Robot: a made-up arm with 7 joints.
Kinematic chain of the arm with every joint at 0, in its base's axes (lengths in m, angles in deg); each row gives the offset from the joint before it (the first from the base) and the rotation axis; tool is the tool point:
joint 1: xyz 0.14 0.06 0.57 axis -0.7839 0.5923 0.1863
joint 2: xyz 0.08 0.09 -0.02 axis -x
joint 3: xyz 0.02 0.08 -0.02 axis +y
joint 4: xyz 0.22 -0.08 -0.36 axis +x
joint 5: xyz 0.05 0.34 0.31 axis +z
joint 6: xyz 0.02 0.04 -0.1 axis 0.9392 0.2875 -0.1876
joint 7: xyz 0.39 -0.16 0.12 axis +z
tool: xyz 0.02 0 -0.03
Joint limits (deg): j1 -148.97..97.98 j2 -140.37..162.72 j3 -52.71..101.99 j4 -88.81..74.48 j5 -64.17..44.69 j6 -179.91..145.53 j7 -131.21..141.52
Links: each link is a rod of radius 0.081 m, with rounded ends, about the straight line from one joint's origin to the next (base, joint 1, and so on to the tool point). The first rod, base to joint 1, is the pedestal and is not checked.
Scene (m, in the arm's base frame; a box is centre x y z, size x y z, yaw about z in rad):
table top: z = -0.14
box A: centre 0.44 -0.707 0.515 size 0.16 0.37 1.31 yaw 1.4
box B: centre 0.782 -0.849 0.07 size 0.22 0.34 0.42 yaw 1
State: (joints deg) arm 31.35 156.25 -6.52 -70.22 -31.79 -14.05 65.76
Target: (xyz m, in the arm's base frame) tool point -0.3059 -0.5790 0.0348
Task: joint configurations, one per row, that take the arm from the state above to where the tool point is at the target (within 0.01 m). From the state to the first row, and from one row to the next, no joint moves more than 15 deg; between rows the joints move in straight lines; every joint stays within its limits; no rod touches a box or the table.
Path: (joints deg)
1: 29.14 157.33 6.25 -73.32 -24.34 -14.30 65.30
2: 26.93 158.41 19.01 -76.42 -16.90 -14.55 64.83
3: 24.72 159.49 31.78 -79.51 -9.45 -14.81 64.37
4: 22.51 160.56 44.55 -82.61 -2.00 -15.06 63.90
5: 20.30 161.64 57.31 -85.71 5.44 -15.31 63.44
6: 18.09 162.72 70.08 -88.81 12.89 -15.56 62.97
7: 4.28 154.60 72.05 -79.94 7.09 -10.62 53.77
8: -9.54 146.49 74.01 -71.08 1.28 -5.68 44.56
9: -23.35 138.37 75.98 -62.21 -4.52 -0.74 35.36
10: -37.17 130.26 77.95 -53.34 -10.33 4.20 26.15
11: -32.60 122.84 79.03 -64.79 -8.58 -9.64 39.78
12: -28.03 115.43 80.12 -76.25 -6.84 -23.49 53.41
13: -23.46 108.01 81.21 -87.70 -5.10 -37.33 67.04

